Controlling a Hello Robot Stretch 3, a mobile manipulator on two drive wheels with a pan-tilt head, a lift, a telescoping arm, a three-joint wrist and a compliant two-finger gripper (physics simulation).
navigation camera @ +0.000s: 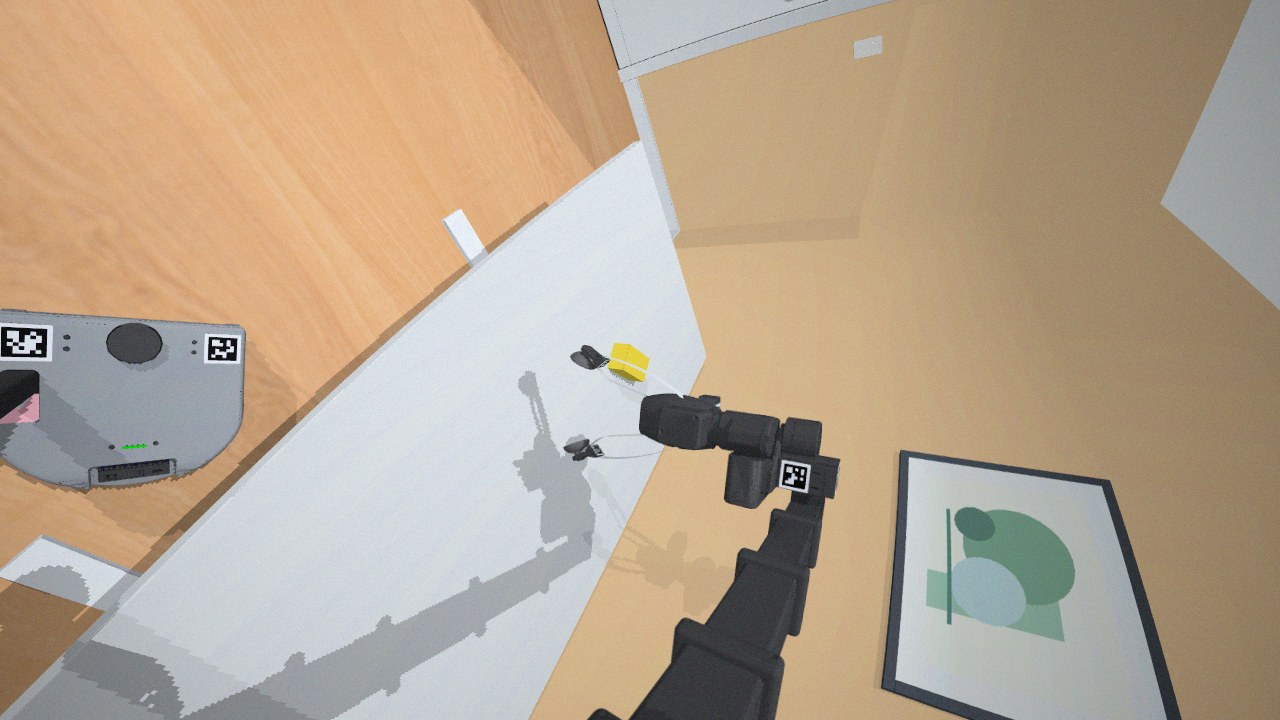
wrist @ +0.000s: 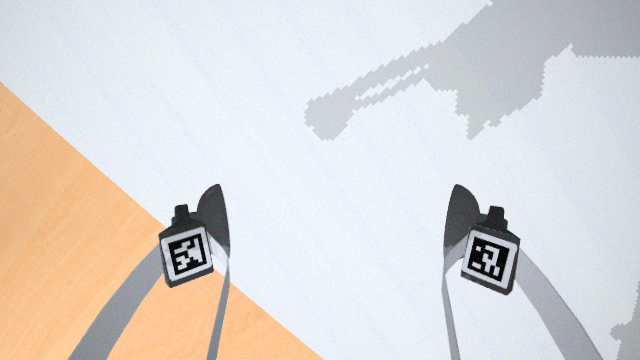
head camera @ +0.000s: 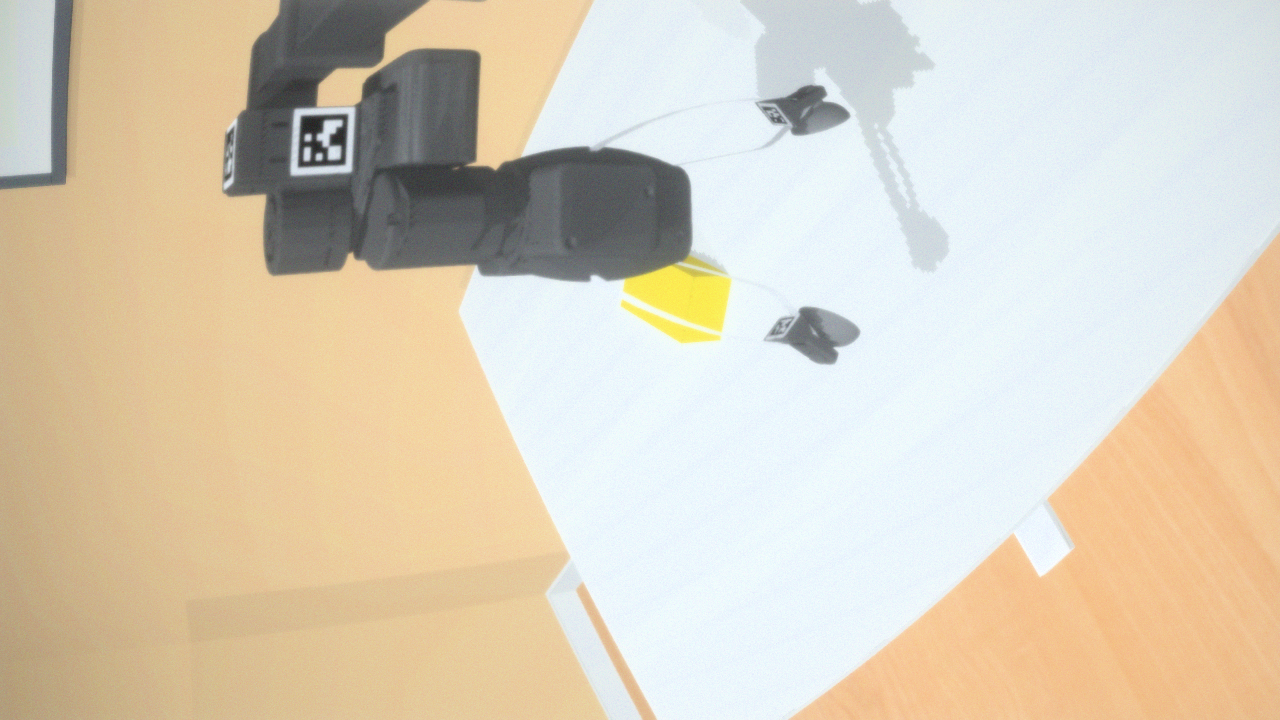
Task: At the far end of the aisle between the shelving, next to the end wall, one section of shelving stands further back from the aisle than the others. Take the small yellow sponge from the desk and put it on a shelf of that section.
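Seen in the pictures: gripper, fingertip midpoint: (navigation camera: pixel 570 401) (head camera: pixel 846 221); robot's base at its link origin: (navigation camera: pixel 136 341).
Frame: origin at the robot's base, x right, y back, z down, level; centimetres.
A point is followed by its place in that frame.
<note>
The yellow sponge (head camera: pixel 684 302) @(x 73.5, y -3.8, z -76.5 cm) (navigation camera: pixel 629 360) @(x 74.5, y -3.7, z -76.5 cm) lies on the white desk (head camera: pixel 805 501) @(x 62.5, y -20.8, z -72.0 cm) (navigation camera: pixel 429 402) @(x 29.9, y 3.6, z -72.0 cm) (wrist: pixel 320 210), near the desk's corner by the wall. My gripper (head camera: pixel 816 222) @(x 43.6, y 2.2, z -86.9 cm) (navigation camera: pixel 586 402) @(x 43.6, y 2.2, z -86.9 cm) (wrist: pixel 335 210) @(x 43.6, y 2.2, z -86.9 cm) is open with its fingers wide apart and nothing between them. It hangs above the desk. In the head camera one finger's thin strips cross in front of the sponge, and the gripper body hides part of its top edge. The sponge does not show in the wrist view. The shelving does not show as a recessed section in these views.
A framed picture (navigation camera: pixel 1002 573) @(x 97.4, y 33.0, z -156.2 cm) hangs on the tan wall (navigation camera: pixel 787 313) @(x 162.2, y -26.3, z -94.3 cm). A white cabinet (navigation camera: pixel 707 26) @(x 152.9, y -163.1, z -53.7 cm) stands beyond the desk's end. My base (navigation camera: pixel 170 385) @(x 5.1, y 7.6, z -16.0 cm) is on the wooden floor (navigation camera: pixel 295 179) @(x 26.4, y -43.5, z -0.1 cm) beside the desk's long edge. The arm (navigation camera: pixel 760 608) @(x 23.1, y 8.5, z -120.7 cm) reaches along the wall side.
</note>
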